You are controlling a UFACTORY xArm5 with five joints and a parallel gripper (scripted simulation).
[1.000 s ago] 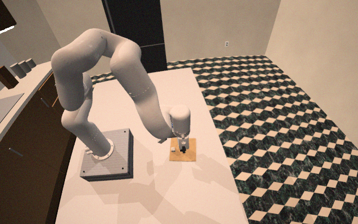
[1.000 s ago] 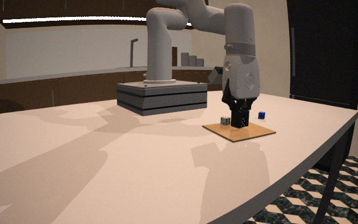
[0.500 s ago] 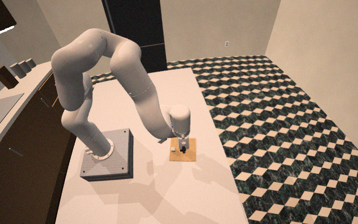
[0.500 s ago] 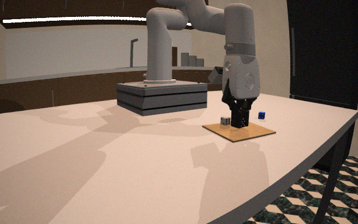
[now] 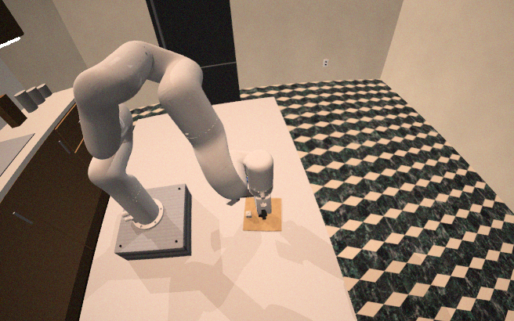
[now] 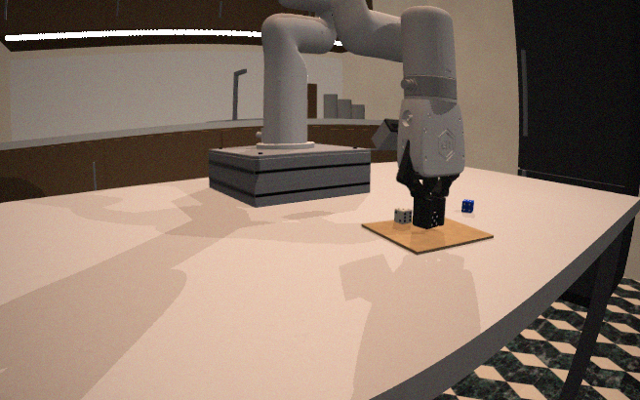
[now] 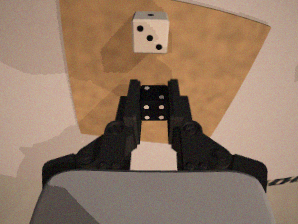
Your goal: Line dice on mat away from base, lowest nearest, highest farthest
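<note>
Now: hand 1 cm above the black die. Also, from my hand: blue die (17 cm to the left, 2 cm below, 1 cm behind); then tan mat (3 cm below); then white die (5 cm behind, 2 cm below, 1 cm to the left).
</note>
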